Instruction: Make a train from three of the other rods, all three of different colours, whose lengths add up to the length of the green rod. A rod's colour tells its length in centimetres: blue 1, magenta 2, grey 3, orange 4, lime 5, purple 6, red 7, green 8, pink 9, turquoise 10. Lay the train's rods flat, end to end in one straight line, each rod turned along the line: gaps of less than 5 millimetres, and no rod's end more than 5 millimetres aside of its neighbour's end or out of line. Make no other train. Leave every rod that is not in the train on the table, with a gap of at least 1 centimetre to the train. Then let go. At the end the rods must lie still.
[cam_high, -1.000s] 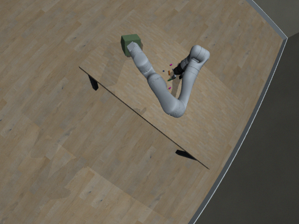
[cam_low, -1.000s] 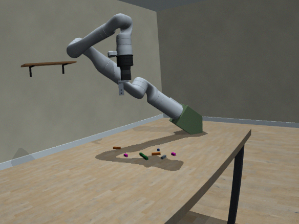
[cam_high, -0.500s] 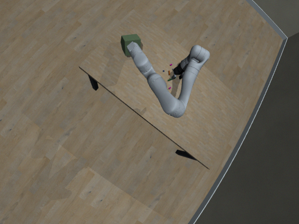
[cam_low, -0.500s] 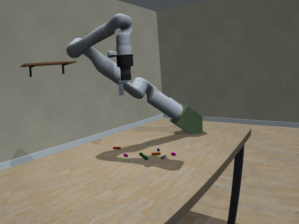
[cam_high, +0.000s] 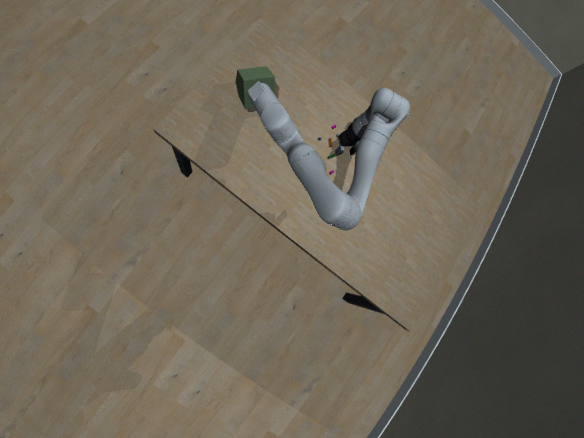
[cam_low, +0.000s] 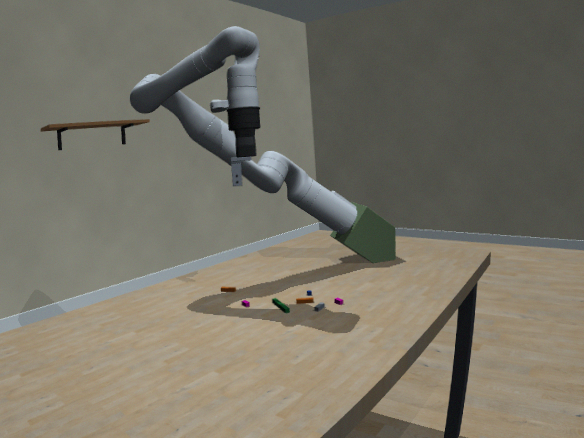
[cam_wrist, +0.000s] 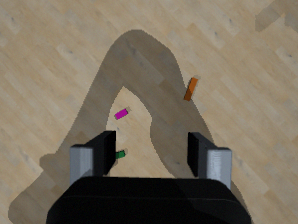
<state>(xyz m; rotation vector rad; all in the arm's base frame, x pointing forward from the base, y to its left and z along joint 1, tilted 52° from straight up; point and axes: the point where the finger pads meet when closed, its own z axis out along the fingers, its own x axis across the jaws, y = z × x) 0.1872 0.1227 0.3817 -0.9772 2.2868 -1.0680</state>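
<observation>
Right now my hand is 290 mm above the blue rod, 140 mm to the right of it and 60 mm past it. Also, from my hand: grey rod (290 mm below, 200 mm to the left, 20 mm ahead); green rod (290 mm below, 110 mm to the left, 30 mm ahead).
</observation>
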